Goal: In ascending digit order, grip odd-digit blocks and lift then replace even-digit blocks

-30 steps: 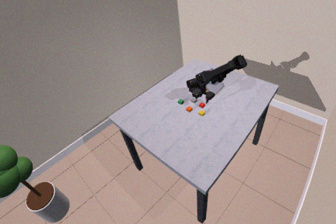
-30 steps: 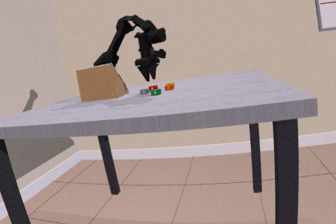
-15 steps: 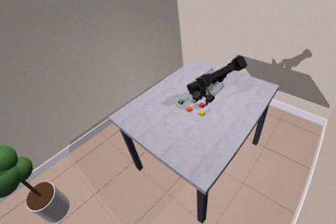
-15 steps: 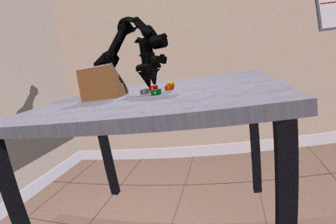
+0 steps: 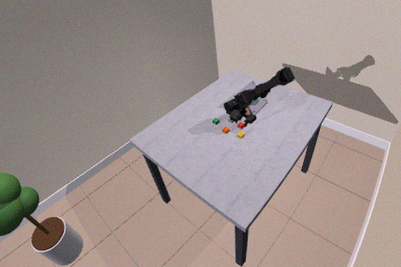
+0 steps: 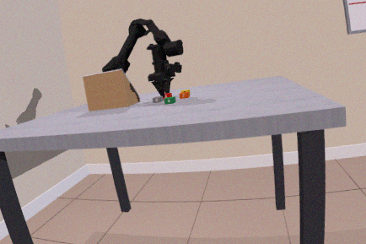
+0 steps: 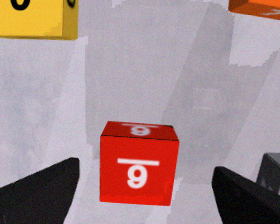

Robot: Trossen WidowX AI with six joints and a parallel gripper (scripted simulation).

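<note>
Right now my gripper tip is right at the red block. From my gripper tip the other things lie so: orange block (90 mm ahead, 40 mm to the right); grey block (80 mm to the right, 10 mm behind); yellow block (70 mm ahead, 50 mm to the left).
</note>
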